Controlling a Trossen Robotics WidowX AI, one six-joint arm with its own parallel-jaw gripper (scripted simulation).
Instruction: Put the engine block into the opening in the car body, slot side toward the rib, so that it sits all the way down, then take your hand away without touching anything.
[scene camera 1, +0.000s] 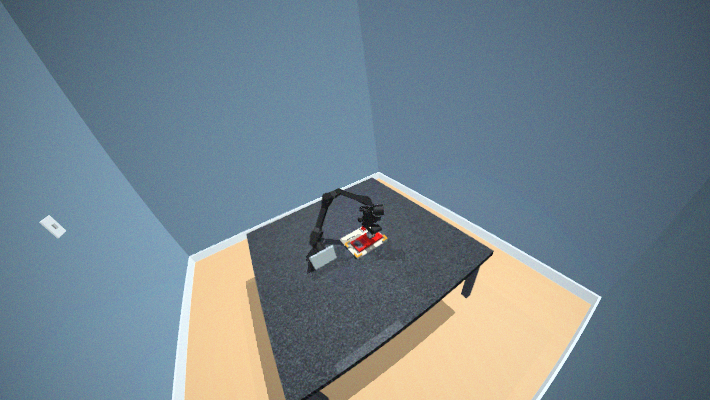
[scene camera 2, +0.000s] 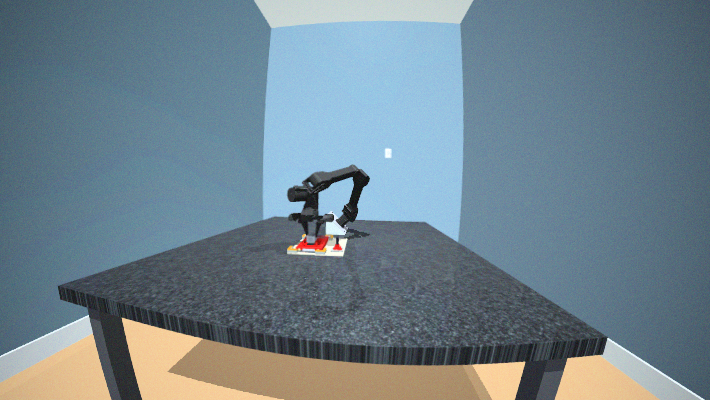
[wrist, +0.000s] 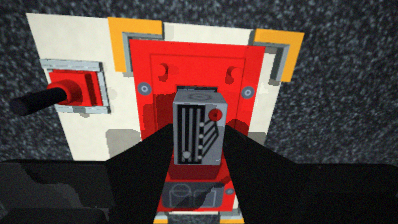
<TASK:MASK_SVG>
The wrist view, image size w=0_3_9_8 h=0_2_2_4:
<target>my gripper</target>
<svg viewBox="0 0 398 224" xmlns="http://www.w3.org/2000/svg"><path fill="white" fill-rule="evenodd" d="M225 125L223 153L245 224L398 224L398 198L395 196L398 193L397 166L376 163L297 164L264 147L231 126ZM173 123L167 124L136 145L107 161L67 161L65 159L11 159L1 161L0 202L9 214L6 214L0 220L0 224L153 224L173 154Z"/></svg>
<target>grey engine block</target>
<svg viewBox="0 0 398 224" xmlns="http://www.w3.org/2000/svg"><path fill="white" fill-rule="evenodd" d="M177 91L173 101L174 164L220 165L228 109L227 102L221 93Z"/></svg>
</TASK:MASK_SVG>
